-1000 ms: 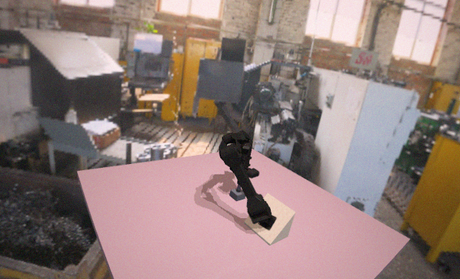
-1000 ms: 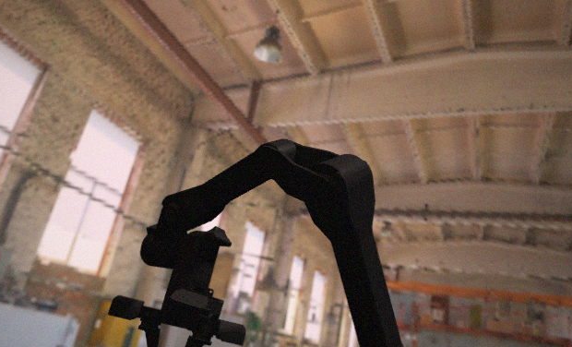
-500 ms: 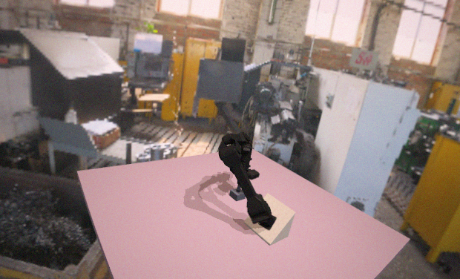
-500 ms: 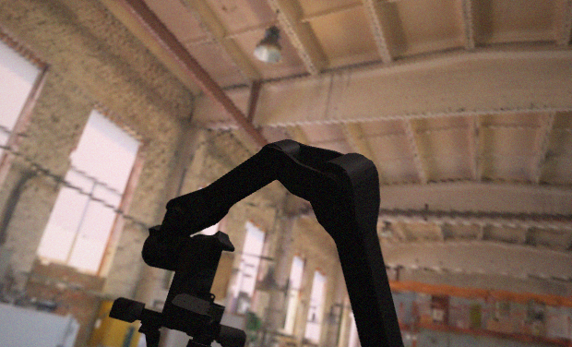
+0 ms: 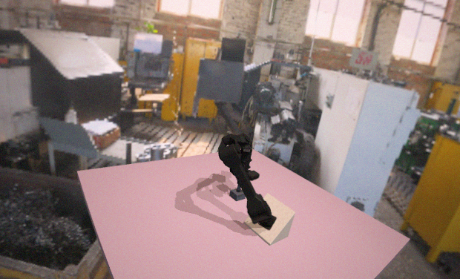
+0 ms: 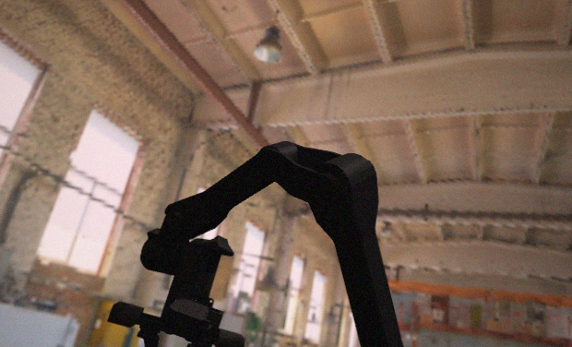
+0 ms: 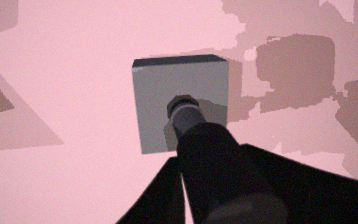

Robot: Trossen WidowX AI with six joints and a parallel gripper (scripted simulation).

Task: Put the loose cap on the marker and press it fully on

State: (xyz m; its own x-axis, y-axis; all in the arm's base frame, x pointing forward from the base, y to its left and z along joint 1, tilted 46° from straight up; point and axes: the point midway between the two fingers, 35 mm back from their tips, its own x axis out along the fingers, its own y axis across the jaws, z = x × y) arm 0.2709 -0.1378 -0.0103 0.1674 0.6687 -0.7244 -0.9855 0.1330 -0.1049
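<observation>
Now: the cap 20 mm above my gripper tip. From my gripper tip the other things lie so: holder block 70 mm below, 10 mm to the left.
</observation>
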